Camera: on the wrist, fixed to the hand. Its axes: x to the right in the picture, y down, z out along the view.
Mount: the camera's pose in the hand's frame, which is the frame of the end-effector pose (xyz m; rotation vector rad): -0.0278 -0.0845 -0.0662 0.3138 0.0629 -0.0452
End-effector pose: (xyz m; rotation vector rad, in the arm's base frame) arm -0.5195 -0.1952 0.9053 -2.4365 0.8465 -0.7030
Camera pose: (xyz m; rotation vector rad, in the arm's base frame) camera -0.5418 -0.1341 0.9951 -2.1677 0.6504 -0.8631
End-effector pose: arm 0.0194 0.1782 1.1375 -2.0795 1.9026 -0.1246
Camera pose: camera 0.0788 0.1993 1.2287 -1.9253 1.7402 -0.4723
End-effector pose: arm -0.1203 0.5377 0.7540 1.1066 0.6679 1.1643
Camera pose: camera -0.1551 0.5327 0.6488 1.3135 0.9431 1.0822
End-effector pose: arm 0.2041 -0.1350 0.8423 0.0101 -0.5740 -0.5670
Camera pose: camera 0.1764 -0.2021 0.7584 0.3371 -0.5978 -0.5140
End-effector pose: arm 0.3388 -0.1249 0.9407 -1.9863 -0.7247 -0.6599
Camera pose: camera 0.2489 -0.1529 0.9993 -1.6598 -0.7854 -0.5928
